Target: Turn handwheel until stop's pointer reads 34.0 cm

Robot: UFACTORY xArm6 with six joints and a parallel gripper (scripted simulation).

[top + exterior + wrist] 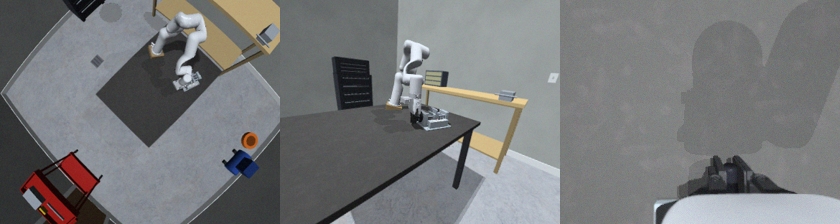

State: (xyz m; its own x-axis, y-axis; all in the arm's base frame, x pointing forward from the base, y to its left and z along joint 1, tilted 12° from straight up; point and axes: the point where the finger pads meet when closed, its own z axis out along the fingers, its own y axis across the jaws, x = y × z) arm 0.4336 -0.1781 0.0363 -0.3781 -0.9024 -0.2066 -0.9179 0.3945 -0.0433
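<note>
Right now the sliding stop is 130 mm to the left of my hand, 70 mm ahead of it and 40 mm above it. Also, from my hand: upright knob 10 mm to the left; handwheel 20 mm to the left, 10 mm ahead, 10 mm above.
</note>
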